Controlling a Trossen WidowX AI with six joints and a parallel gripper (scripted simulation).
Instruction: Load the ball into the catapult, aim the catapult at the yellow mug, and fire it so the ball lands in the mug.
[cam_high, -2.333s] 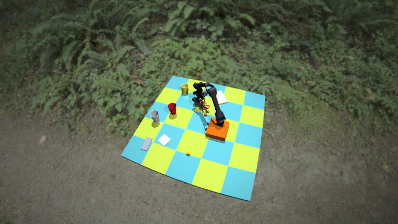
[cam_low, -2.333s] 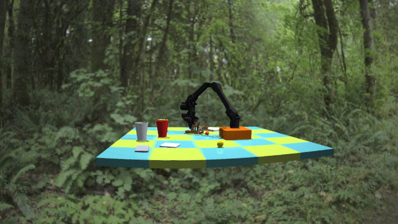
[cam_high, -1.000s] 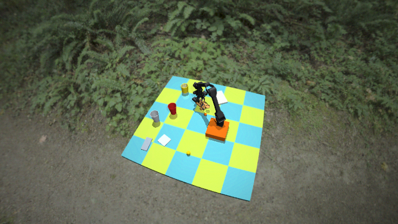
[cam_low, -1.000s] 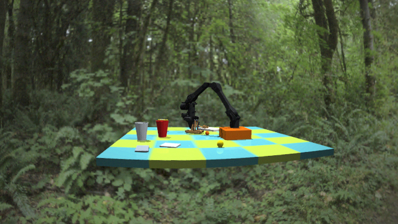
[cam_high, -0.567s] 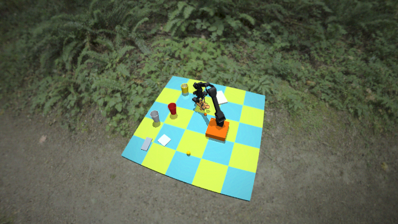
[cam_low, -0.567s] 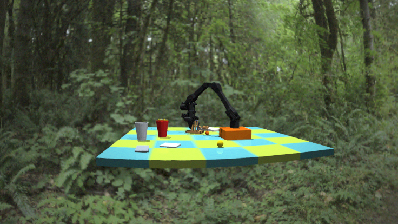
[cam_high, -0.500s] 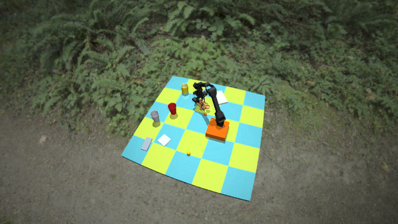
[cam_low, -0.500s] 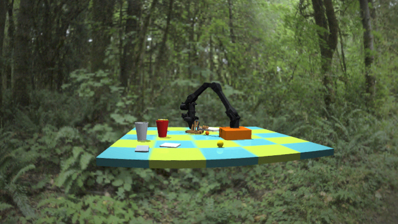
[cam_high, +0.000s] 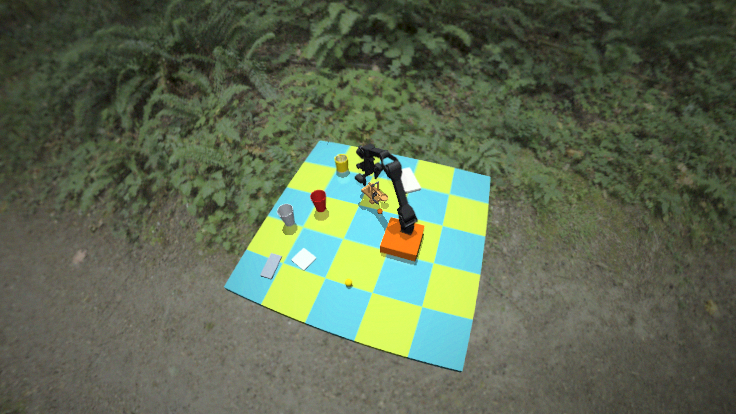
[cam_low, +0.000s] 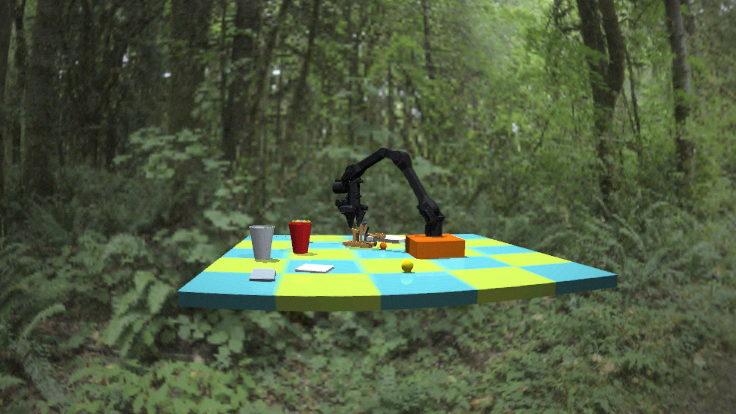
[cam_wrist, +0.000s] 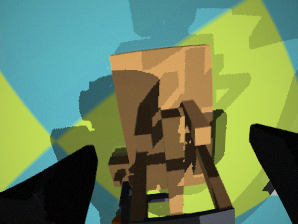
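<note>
The orange ball is 12 cm behind my gripper tip, 13 cm to the left of it and 7 cm below it. The rest, counted from my gripper tip: wooden catapult: 6 cm behind, 4 cm to the left, 3 cm below; then yellow mug: 26 cm ahead, 12 cm to the right, 5 cm below; then red mug: 22 cm ahead, 24 cm to the left, 5 cm below.
</note>
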